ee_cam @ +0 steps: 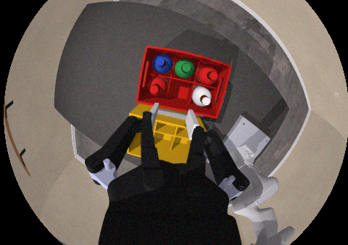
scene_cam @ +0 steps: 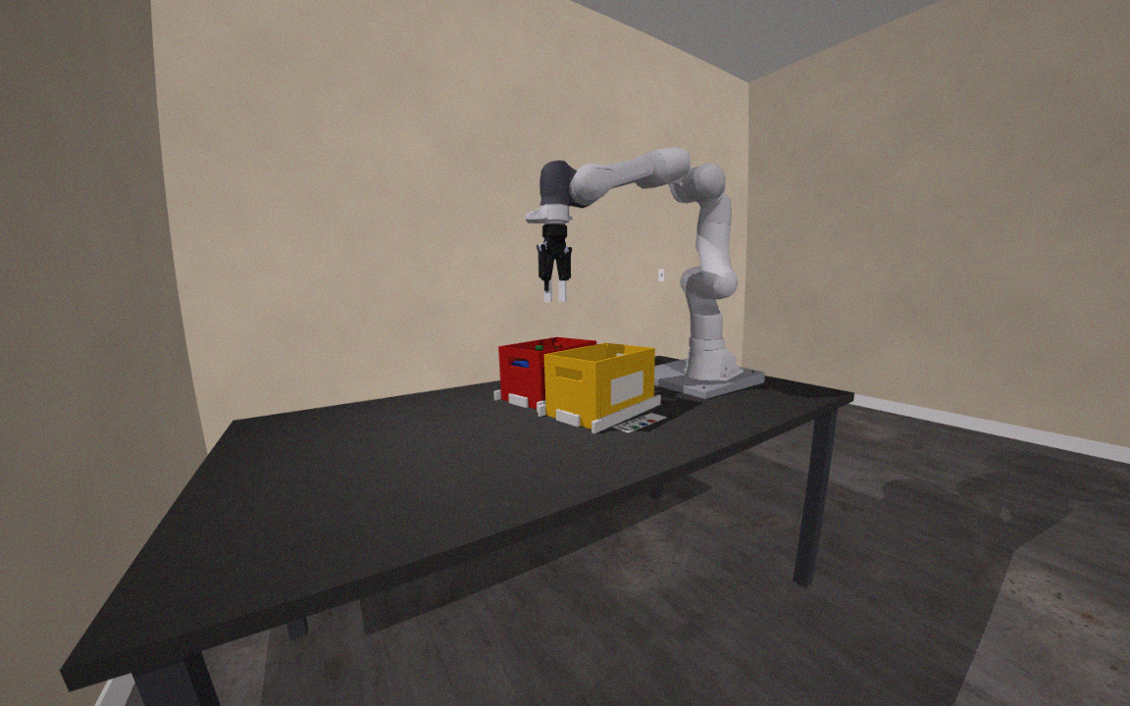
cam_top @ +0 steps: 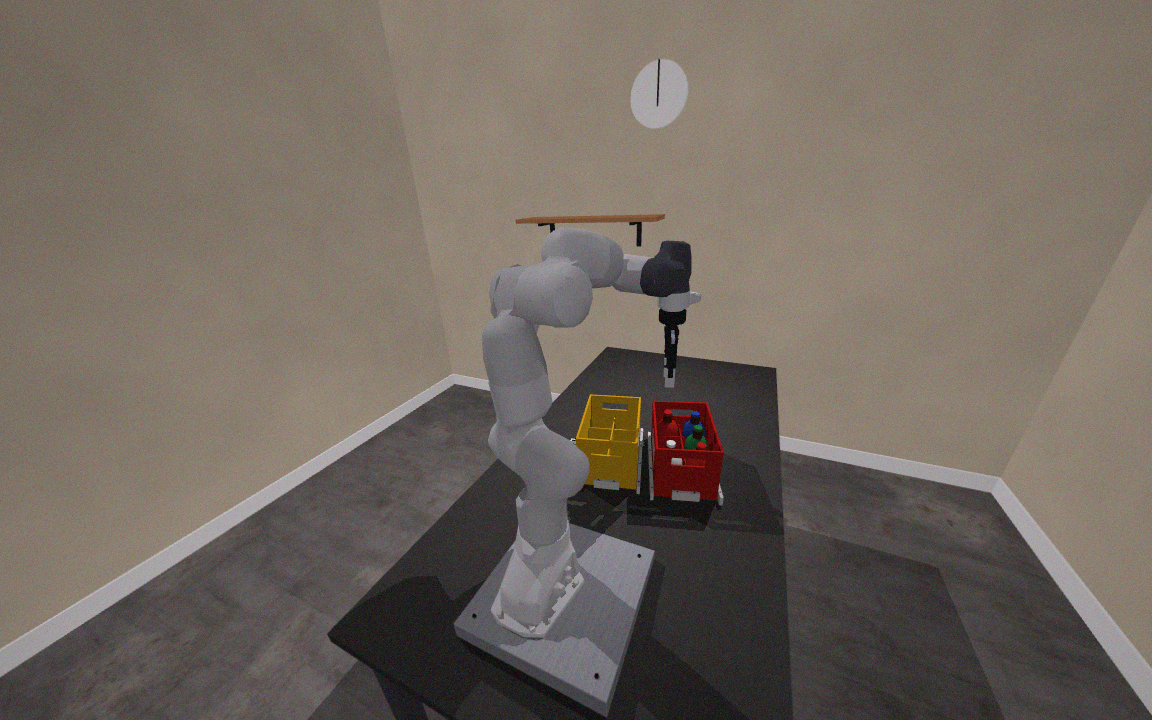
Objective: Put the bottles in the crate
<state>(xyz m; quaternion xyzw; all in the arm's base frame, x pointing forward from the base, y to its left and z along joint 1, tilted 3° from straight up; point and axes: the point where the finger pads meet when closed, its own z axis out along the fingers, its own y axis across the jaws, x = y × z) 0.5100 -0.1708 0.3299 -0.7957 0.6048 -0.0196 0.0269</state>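
Right now the green-labelled bottle is 25 cm below my hand, 10 cm to the right of it and 1 cm ahead of it. From my hand the other things lie so: white-capped bottle (25 cm below, 10 cm behind, 4 cm to the right); then red crate (26 cm below, 6 cm to the right); then blue-labelled bottle (25 cm below, 9 cm ahead, 8 cm to the right).
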